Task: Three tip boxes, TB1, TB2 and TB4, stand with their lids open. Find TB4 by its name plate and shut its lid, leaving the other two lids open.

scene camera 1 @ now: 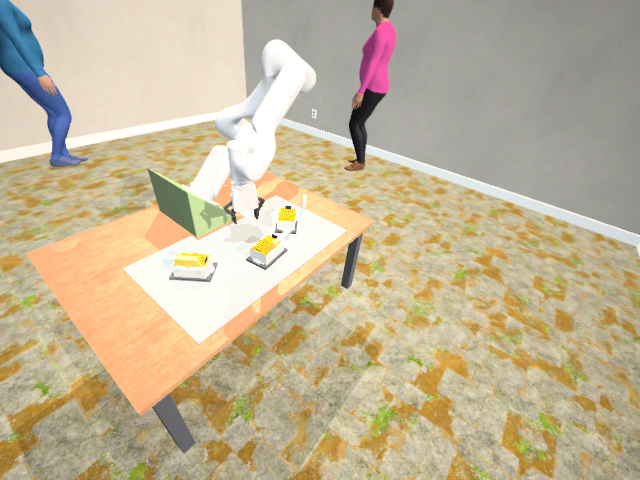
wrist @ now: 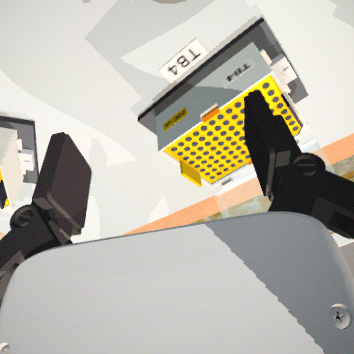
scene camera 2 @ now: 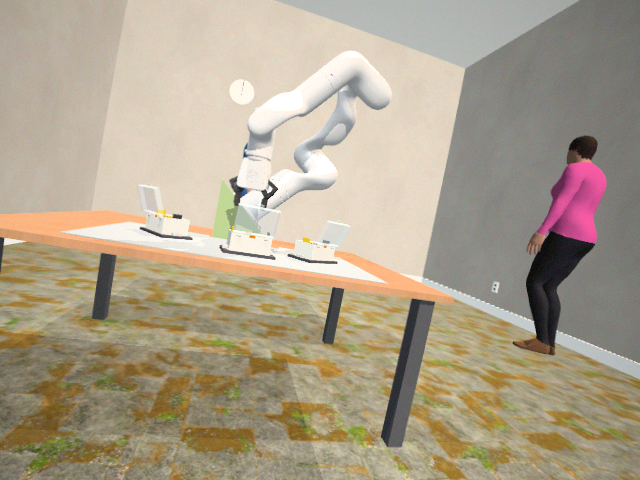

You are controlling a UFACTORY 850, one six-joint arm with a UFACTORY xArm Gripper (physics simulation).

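Observation:
TB4 [scene camera 1: 266, 251] [scene camera 2: 250, 242] [wrist: 225, 132] is the middle box. It is white with a yellow tip rack, and its name plate [wrist: 183, 60] reads TB4 in the wrist view. Its clear lid [scene camera 2: 269, 222] stands open. The left box [scene camera 1: 191, 269] [scene camera 2: 168, 225] [wrist: 7, 150] and the right box [scene camera 1: 285, 225] [scene camera 2: 314, 251] also stand with lids open. Their name plates are not readable, and the left box is cut off in the wrist view. My gripper [scene camera 1: 245, 217] [scene camera 2: 253, 198] [wrist: 159, 133] is open and empty, above the mat on the robot side of TB4.
The boxes stand on a pale mat [scene camera 1: 206, 310] [scene camera 2: 356, 273] on the wooden table [scene camera 1: 103, 310] [scene camera 2: 413, 289]. A green panel [scene camera 1: 175, 204] [scene camera 2: 222, 214] stands upright near the arm's base. A person in pink [scene camera 1: 379, 56] [scene camera 2: 578, 201] stands beyond the table.

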